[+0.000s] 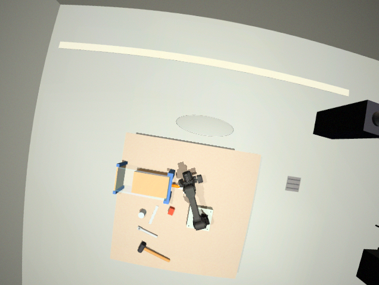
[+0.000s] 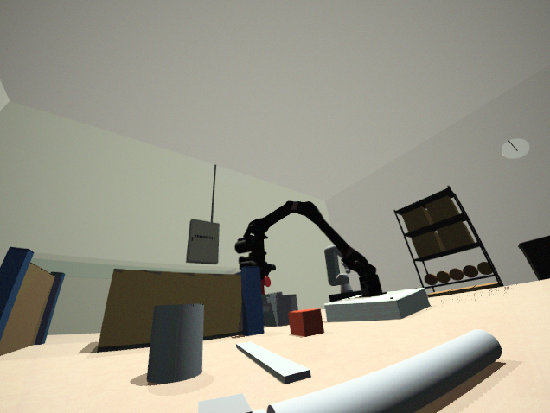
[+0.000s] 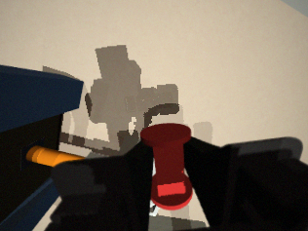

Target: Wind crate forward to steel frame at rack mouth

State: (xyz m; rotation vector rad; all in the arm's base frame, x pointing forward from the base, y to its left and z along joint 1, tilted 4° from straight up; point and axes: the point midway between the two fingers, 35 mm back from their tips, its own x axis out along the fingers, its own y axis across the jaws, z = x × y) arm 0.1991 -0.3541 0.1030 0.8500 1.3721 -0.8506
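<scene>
Right now the red knob is 10 mm to the left of my gripper tip, 10 mm behind it and 10 mm above it. From my gripper tip the other things lie so: winch crank handle: 50 mm to the left, 20 mm below, 10 mm behind; winch: 100 mm to the left, 90 mm below, 20 mm behind; blue frame: 150 mm ahead, 120 mm to the left, 20 mm below.
</scene>
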